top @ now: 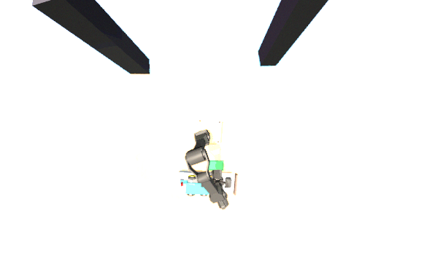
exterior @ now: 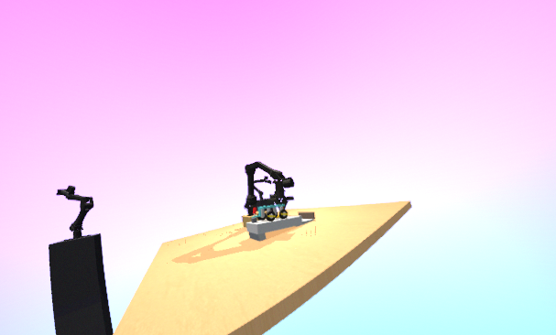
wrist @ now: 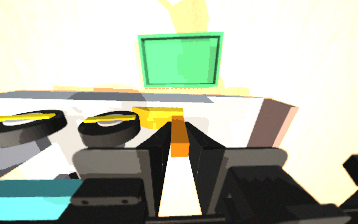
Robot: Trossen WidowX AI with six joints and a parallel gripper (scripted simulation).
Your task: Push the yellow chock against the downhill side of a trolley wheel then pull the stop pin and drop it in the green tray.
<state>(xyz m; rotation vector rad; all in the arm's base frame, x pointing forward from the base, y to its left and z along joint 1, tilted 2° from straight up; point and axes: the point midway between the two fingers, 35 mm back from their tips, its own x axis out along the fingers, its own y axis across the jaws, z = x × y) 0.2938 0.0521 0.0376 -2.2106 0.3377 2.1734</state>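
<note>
The yellow chock lies 2 cm to the right of my gripper tip. Round my gripper tip: green tray 10 cm below, 7 cm behind, 1 cm to the left; brown bar 14 cm to the left, 8 cm ahead, 6 cm below; cyan trolley 12 cm to the right, 4 cm ahead, 3 cm above.
</note>
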